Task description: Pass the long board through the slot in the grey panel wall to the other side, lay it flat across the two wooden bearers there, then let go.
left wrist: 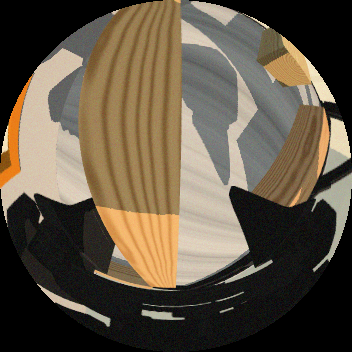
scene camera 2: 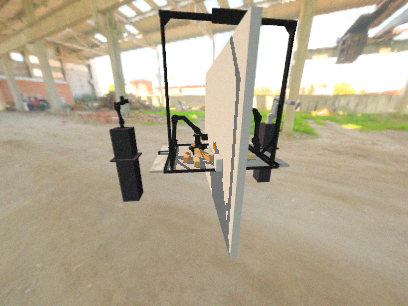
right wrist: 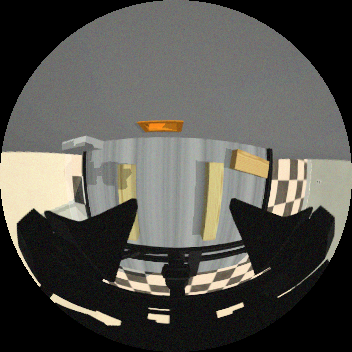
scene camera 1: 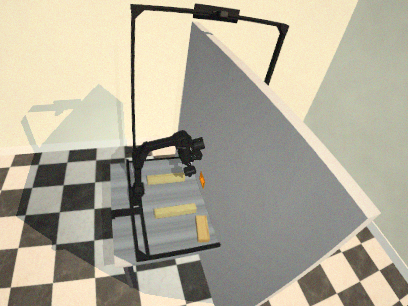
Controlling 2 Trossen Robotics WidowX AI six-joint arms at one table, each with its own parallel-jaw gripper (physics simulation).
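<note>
The long wooden board lies flat on the table, on the beige side of the panel wall. My left gripper is open and hangs low over the board, fingers wide to either side of it. The orange-framed slot sits low in the wall at table height. On the grey side lie two pale wooden bearers, parallel and apart. My right gripper is open and empty above the table, facing the slot.
A short wooden block lies by the wall on the bearers' side. Two more wooden pieces lie beside the board. A black frame rings the table. A black pedestal stands apart.
</note>
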